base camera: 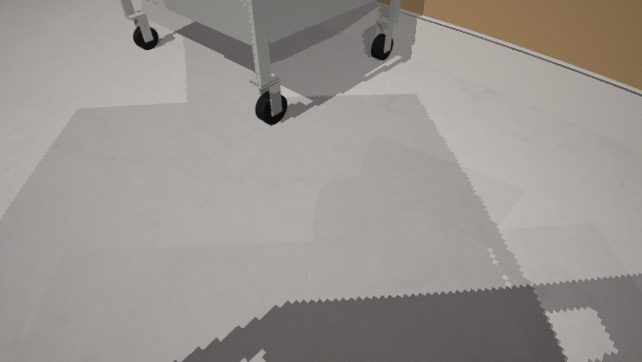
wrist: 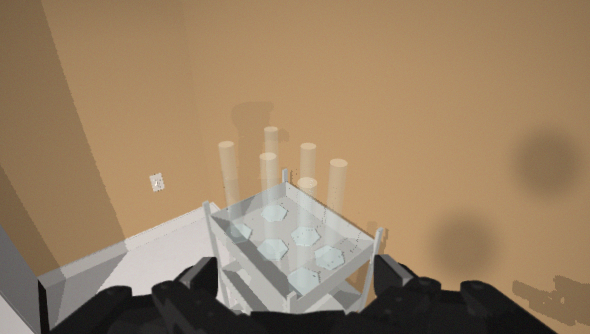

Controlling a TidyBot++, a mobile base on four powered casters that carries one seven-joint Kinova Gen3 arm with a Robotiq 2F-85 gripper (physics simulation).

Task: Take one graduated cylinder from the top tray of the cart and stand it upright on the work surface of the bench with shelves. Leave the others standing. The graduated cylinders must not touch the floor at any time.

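Places are measured from the arm's base along level axes (x left, y back, z up), in centimetres.
Pixels of known places: gripper, fingertip midpoint: (wrist: 295, 273).
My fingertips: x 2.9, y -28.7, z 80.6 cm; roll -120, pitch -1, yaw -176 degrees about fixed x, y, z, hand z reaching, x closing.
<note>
For each thing: its top centre in the pictures, then the offset to it from my fingertips. "spot": a spot on its surface instead. Level surfaces: height alone.
- top tray, surface spot: (wrist: 334, 279) spot: dx -8.3, dy -39.4, dz -50.2 cm
- nearest cylinder, top centre: (wrist: 307, 182) dx -0.1, dy -40.9, dz -20.5 cm
- pale floor, surface height: dz -120.3 cm
- socket, top centre: (wrist: 155, 174) dx +93.2, dy -125.9, dz -74.5 cm
Several clear graduated cylinders stand upright on hexagonal bases in the top tray (wrist: 334, 279) of the grey cart (base camera: 261, 45) (wrist: 367, 280). The nearest cylinder (wrist: 306, 220) stands by the tray's near corner. Others are a right one (wrist: 337, 187), a left one (wrist: 229, 170), a middle one (wrist: 268, 175), one behind it (wrist: 271, 140) and one at the back right (wrist: 308, 162). My gripper (wrist: 295, 273) is open and empty, its fingers apart on either side of the cart in the wrist view, with the cart beyond them. The bench with shelves cannot be made out in either view.
The cart's black casters (base camera: 271, 108) (base camera: 145, 38) (base camera: 382, 47) rest on the pale floor (base camera: 200, 200). A tan wall (base camera: 550, 35) (wrist: 425, 100) stands behind the cart, with a pale baseboard (base camera: 525, 82) and a socket (wrist: 157, 182). A grey surface (wrist: 12, 270) shows at the wrist view's left edge.
</note>
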